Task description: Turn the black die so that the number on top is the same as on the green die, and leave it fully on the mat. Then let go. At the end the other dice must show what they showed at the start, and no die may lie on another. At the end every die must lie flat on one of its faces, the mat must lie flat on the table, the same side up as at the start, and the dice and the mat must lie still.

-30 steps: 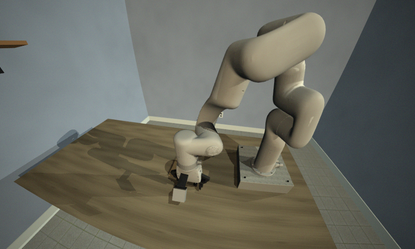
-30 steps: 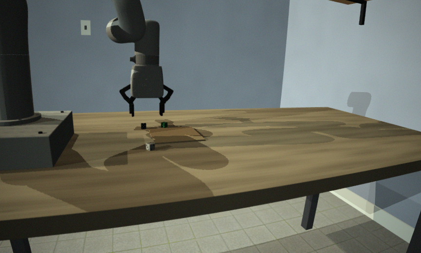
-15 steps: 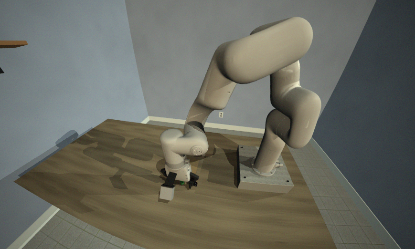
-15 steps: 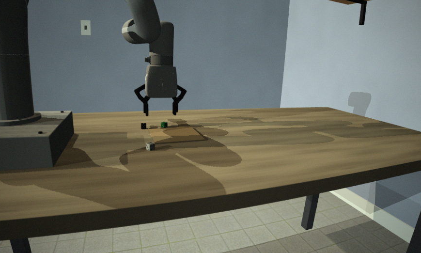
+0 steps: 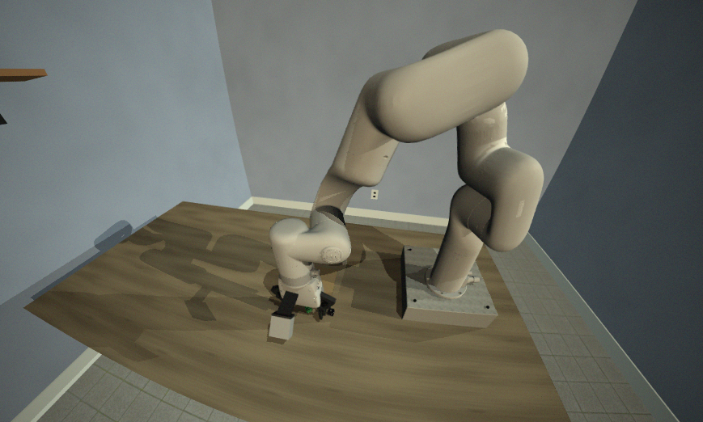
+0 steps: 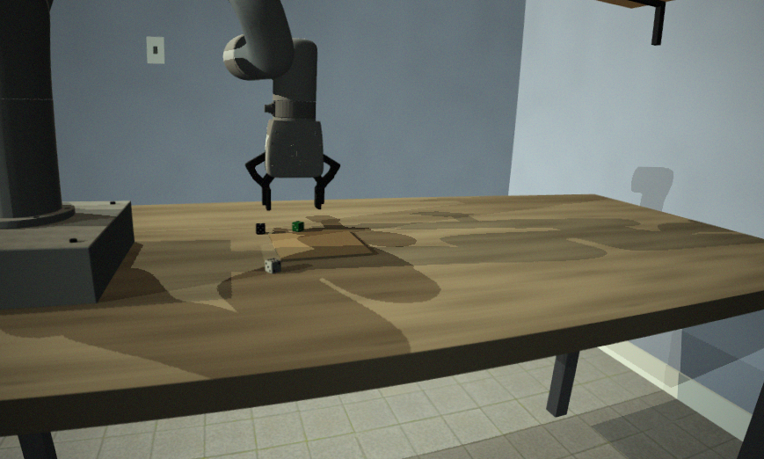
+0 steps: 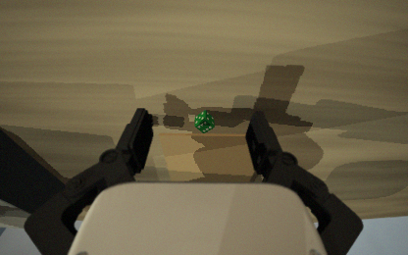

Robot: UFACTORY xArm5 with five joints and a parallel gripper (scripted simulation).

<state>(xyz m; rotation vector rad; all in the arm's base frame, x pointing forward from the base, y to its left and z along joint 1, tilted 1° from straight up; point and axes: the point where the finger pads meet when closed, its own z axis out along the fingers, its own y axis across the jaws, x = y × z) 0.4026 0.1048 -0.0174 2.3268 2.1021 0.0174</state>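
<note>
Right now the green die is 2 cm to the right of my hand and 4 cm below it. From my hand the other things lie so: black die 6 cm behind, 2 cm to the right, 4 cm below; white die 8 cm behind, 22 cm to the right, 4 cm below; tan mat 1 cm ahead, 12 cm to the right, 4 cm below.
</note>
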